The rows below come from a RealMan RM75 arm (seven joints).
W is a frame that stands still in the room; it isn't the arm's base.
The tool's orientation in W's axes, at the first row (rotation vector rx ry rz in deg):
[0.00, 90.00, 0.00]
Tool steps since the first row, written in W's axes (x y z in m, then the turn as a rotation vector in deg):
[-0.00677, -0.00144, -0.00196, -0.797, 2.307, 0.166]
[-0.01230, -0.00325, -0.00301, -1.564, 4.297, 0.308]
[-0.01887, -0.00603, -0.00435, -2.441, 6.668, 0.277]
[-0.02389, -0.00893, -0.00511, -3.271, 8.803, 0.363]
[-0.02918, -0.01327, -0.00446, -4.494, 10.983, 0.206]
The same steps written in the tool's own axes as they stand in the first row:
[0.00196, -0.00144, -0.00677, -0.166, 2.307, -0.797]
[0.00301, -0.00325, -0.01230, -0.308, 4.297, -1.564]
[0.00435, -0.00603, -0.01887, -0.277, 6.668, -2.441]
[0.00511, -0.00893, -0.02389, -0.363, 8.803, -3.271]
[0.00446, -0.01327, -0.02918, -0.206, 10.983, -4.494]

